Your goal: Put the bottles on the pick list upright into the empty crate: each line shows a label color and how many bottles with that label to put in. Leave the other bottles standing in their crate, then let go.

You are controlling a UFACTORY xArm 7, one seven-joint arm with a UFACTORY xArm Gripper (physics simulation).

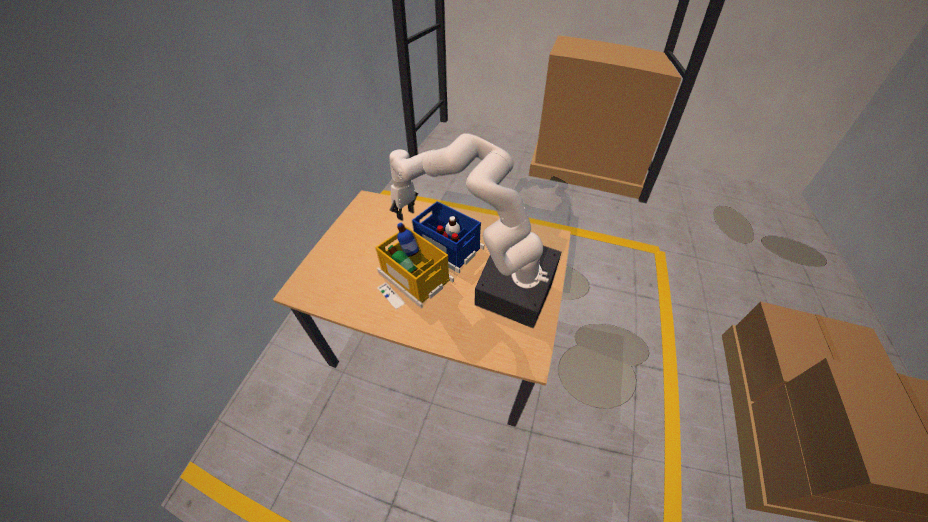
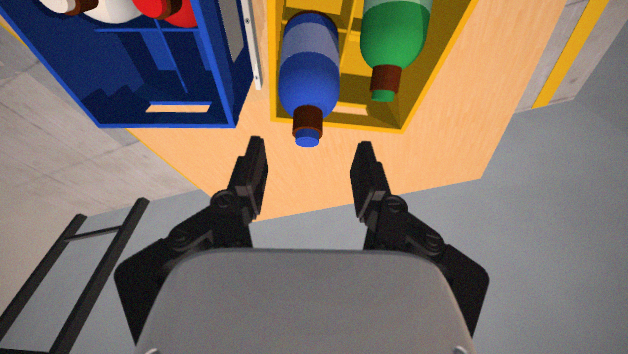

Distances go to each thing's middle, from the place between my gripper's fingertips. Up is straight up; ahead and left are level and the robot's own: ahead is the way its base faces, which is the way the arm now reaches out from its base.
Right now my hand is 2 cm short of the blue bottle point(image 2: 309, 76) and 15 cm above it.
